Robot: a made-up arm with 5 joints.
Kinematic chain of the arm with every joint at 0, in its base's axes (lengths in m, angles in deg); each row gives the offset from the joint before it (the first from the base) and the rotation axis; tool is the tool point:
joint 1: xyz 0 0 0.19 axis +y
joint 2: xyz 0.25 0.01 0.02 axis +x
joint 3: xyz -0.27 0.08 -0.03 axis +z
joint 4: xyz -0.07 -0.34 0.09 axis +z
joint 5: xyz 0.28 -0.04 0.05 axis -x
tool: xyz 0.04 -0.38 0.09
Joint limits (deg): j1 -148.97..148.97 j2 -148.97..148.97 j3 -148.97..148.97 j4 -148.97..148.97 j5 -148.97..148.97
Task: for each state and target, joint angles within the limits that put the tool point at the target. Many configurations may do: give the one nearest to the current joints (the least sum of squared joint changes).
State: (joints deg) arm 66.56 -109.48 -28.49 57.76 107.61
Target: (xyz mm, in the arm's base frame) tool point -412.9 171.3 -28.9
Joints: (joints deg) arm 41.78 -132.84 -44.75 81.39 111.67
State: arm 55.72 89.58 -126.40 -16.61 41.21
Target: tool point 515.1 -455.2 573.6
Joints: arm 100.90 85.94 -148.97 -6.53 65.62
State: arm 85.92 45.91 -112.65 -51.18 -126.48
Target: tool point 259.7 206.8 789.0
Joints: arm 114.00 52.89 -113.50 -74.55 -146.91
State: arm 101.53 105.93 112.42 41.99 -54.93
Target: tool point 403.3 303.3 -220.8
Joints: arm 109.69 78.43 108.13 34.18 -62.93
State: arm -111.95 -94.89 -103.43 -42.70 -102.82
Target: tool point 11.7 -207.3 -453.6
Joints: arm -111.34 -113.14 -85.14 -40.43 -99.65
